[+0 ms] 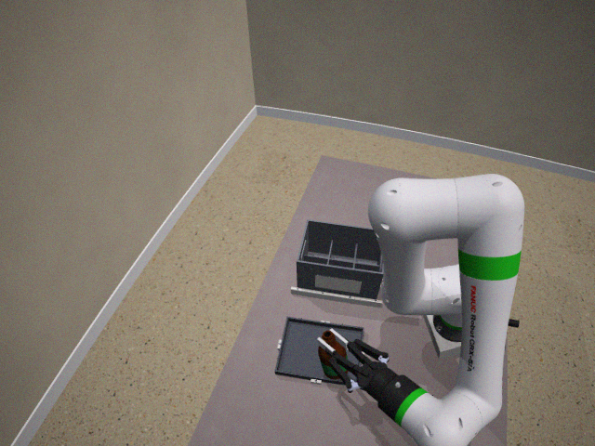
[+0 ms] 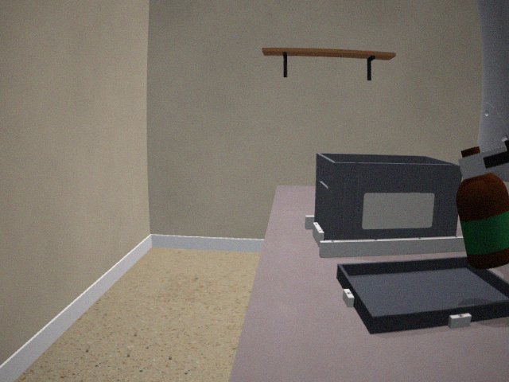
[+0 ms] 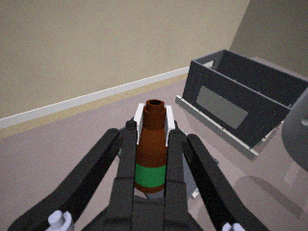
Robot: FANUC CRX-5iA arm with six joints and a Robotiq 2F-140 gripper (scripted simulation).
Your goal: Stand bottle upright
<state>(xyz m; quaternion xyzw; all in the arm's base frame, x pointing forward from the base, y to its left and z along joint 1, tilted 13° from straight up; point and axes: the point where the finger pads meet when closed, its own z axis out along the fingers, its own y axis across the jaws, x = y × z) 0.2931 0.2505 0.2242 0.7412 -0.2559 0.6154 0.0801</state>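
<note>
Right now my hand is 60 mm above the bottle. The rest, counted from my hand: tray (50 mm ahead, 50 mm to the right, 200 mm below); crate (90 mm ahead, 350 mm to the right, 130 mm below).
</note>
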